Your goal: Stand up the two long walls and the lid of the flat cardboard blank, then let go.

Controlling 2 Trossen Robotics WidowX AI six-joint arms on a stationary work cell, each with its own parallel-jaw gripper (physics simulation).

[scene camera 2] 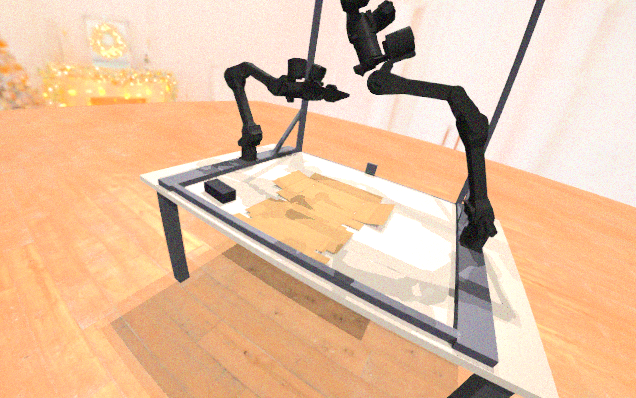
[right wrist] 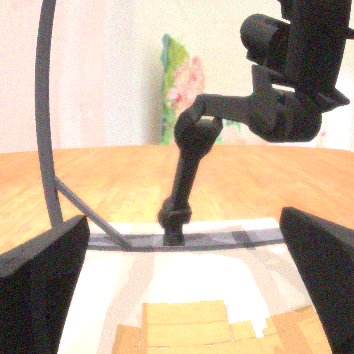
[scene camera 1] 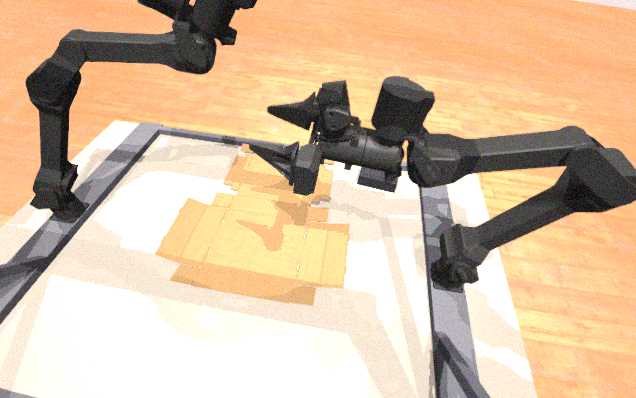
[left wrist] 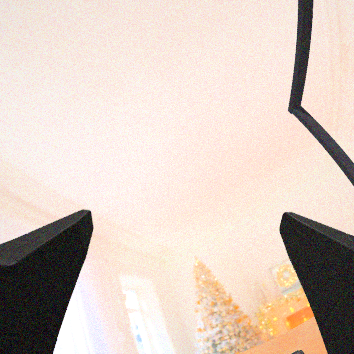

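Pixels of known places: left gripper, fingertip midpoint: [left wrist: 190,222]; right gripper, fingertip midpoint: [scene camera 2: 344,94] [right wrist: 186,222] [scene camera 1: 258,126]; left arm's base, origin of the base link: [scene camera 2: 470,244] [right wrist: 173,239] [scene camera 1: 70,211]; right arm's base, origin of the base link: [scene camera 2: 248,158] [scene camera 1: 446,277].
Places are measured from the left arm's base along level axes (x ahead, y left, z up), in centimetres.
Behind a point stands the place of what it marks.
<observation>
The cardboard blank [scene camera 1: 255,242] @(x 46.8, y 1.7, z -1.8 cm) [scene camera 2: 327,207] @(x 45.4, y 9.7, z -1.8 cm) [right wrist: 185,336] @(x 34.6, y 1.6, z -1.5 cm) lies spread flat on the table, its side panels, near strip and far panel all low; I cannot tell surely which panel is the lid. A small gap shows between some flaps. My right gripper [scene camera 1: 259,127] @(x 51.5, y -0.1, z 33.3 cm) [scene camera 2: 346,95] @(x 51.5, y -0.1, z 33.3 cm) is open and empty, high above the blank, and hides part of its far end in scene camera 1. My left gripper [left wrist: 190,222] @(x 51.1, y 11.2, z 58.9 cm) is open and empty, raised high and pointing up at the room; its fingers are cut off by the top edge in both scene views.
A black box [scene camera 1: 378,180] @(x 75.1, y 26.4, z 1.4 cm) [scene camera 2: 220,191] @(x 71.8, y 31.3, z 1.6 cm) lies on the table near the blank's far end, partly hidden by the right arm in scene camera 1. A dark grey frame [scene camera 1: 433,300] [scene camera 2: 390,307] runs round the white table top [scene camera 1: 125,340] @(x 29.2, y -24.5, z -1.9 cm), with upright posts at the side.
</observation>
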